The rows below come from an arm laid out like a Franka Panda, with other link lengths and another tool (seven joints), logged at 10 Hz.
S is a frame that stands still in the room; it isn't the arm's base.
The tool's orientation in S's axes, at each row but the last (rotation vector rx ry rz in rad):
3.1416 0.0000 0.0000
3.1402 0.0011 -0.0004
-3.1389 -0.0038 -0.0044
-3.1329 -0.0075 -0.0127
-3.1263 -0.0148 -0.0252
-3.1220 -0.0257 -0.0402
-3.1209 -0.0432 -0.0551
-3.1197 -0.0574 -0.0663
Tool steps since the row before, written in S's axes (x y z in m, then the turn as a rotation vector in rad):
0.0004 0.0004 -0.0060 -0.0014 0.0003 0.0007
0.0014 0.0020 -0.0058 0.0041 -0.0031 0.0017
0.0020 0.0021 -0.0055 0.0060 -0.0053 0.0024
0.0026 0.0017 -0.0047 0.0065 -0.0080 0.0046
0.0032 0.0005 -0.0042 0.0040 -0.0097 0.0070
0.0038 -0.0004 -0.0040 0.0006 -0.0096 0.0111
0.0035 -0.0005 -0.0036 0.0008 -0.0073 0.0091
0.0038 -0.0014 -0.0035 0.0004 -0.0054 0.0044
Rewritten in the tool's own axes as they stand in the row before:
0.0004 -0.0004 0.0060 -0.0014 -0.0003 -0.0007
0.0014 -0.0020 0.0058 0.0041 0.0031 -0.0017
0.0020 -0.0021 0.0055 0.0060 0.0053 -0.0024
0.0026 -0.0016 0.0047 0.0065 0.0080 -0.0046
0.0031 -0.0004 0.0043 0.0040 0.0096 -0.0071
0.0037 0.0005 0.0041 0.0007 0.0094 -0.0113
0.0034 0.0007 0.0037 0.0009 0.0071 -0.0092
0.0036 0.0016 0.0036 0.0004 0.0053 -0.0045

